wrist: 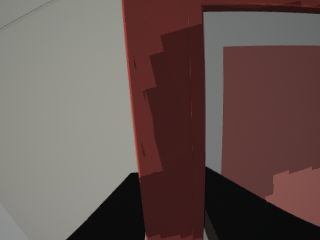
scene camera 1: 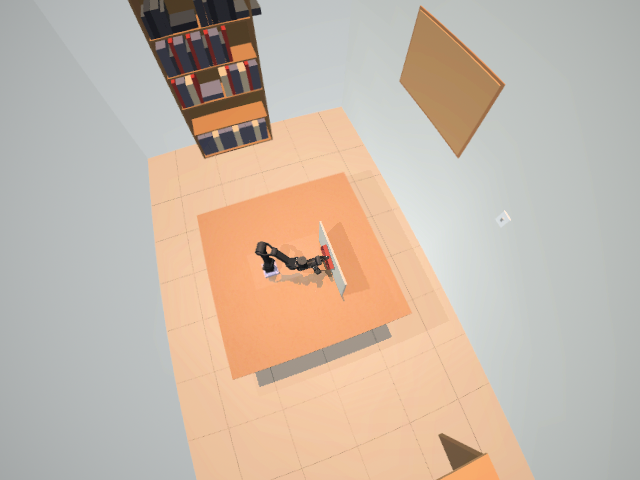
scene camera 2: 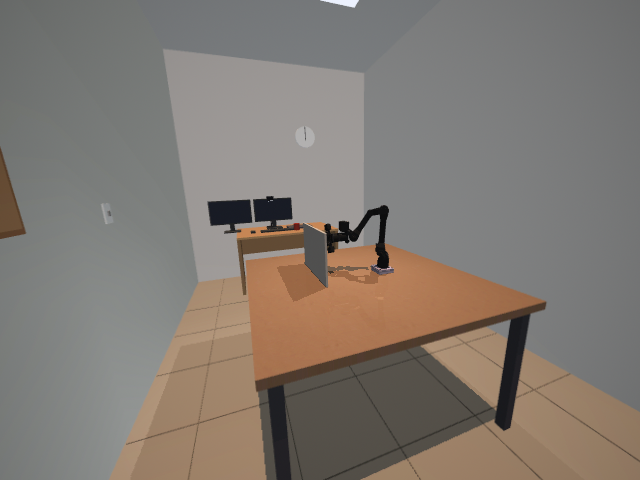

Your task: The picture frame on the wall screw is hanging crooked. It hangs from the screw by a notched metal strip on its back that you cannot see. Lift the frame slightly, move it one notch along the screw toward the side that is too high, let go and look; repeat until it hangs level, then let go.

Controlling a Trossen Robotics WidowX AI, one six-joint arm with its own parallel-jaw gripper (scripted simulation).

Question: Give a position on a grey wall panel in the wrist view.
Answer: At 74, 142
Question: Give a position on a grey wall panel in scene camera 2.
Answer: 315, 241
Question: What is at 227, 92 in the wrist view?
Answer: A red picture frame.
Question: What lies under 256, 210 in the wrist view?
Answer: My gripper.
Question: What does my gripper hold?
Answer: A red picture frame.
